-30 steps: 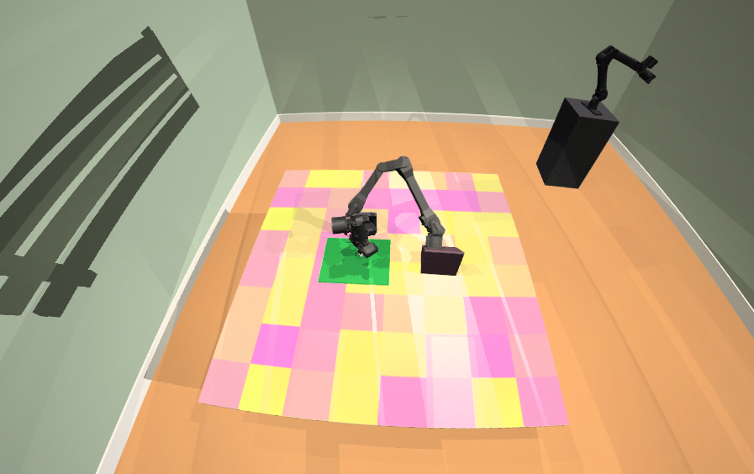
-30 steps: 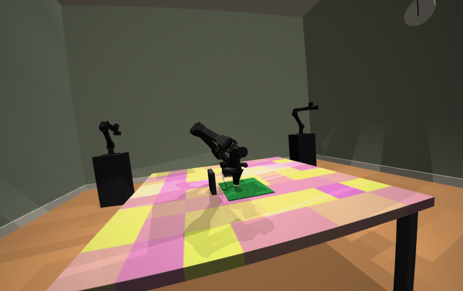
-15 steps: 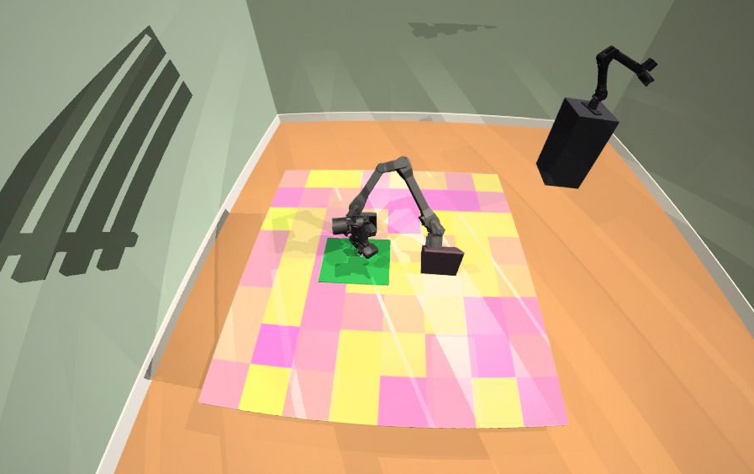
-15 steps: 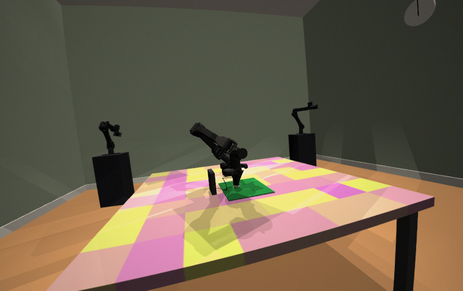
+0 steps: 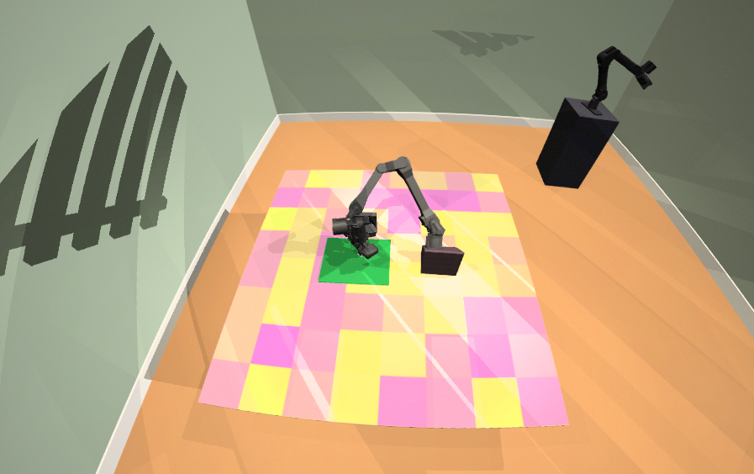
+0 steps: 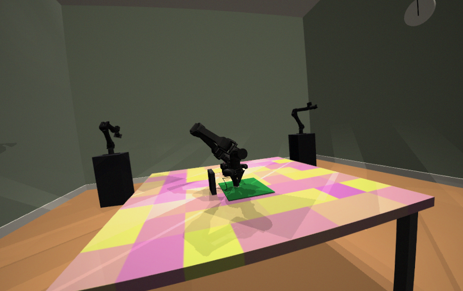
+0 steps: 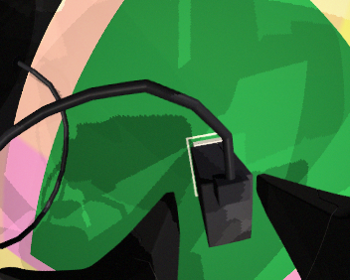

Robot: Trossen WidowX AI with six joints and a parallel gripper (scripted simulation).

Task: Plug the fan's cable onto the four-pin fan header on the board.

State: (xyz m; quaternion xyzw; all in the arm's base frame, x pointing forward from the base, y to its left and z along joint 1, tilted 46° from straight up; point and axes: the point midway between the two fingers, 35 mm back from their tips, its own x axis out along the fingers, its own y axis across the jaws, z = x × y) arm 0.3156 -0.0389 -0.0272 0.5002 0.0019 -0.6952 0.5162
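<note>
My gripper tip is now 10 mm below the dark plug. From my gripper tip the other things lie so: green board (40 mm below, 30 mm to the left, 20 mm ahead); then black fan (140 mm to the right, 40 mm above, 10 mm ahead).
</note>
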